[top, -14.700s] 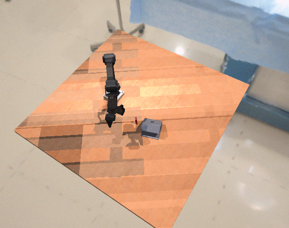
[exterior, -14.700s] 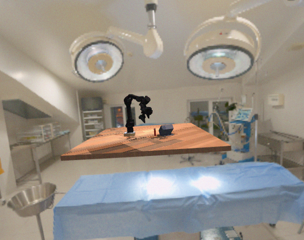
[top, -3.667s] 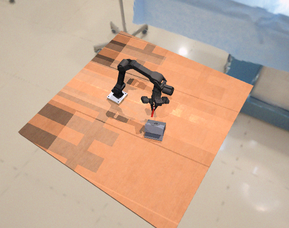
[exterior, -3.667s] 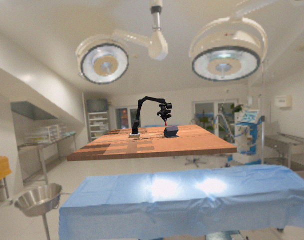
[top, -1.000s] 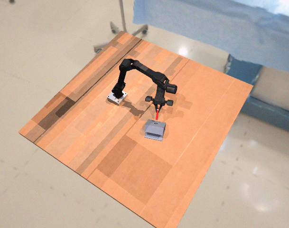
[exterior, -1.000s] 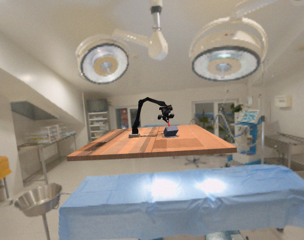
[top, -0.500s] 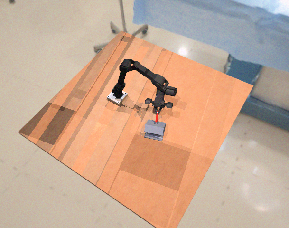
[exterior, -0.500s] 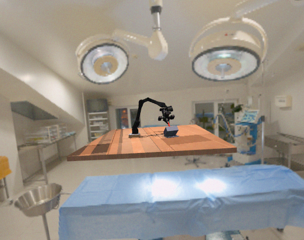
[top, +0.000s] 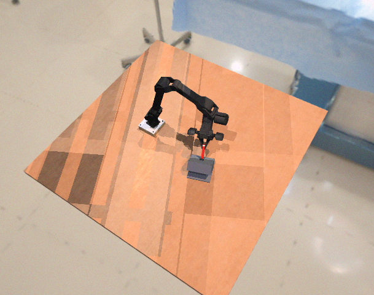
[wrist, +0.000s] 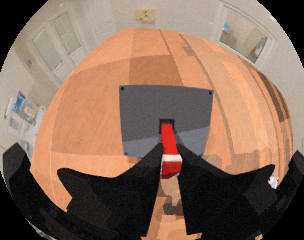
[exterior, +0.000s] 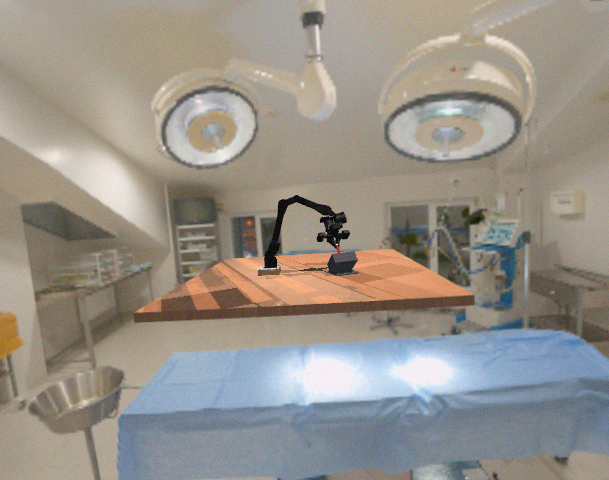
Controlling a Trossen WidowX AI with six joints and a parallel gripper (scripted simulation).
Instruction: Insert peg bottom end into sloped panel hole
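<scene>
Right now the grey sloped panel is 7 cm below my gripper tip, 5 cm to the right of it and 2 cm ahead of it. Also, from my gripper tip: red peg (right at my gripper tip).
</scene>
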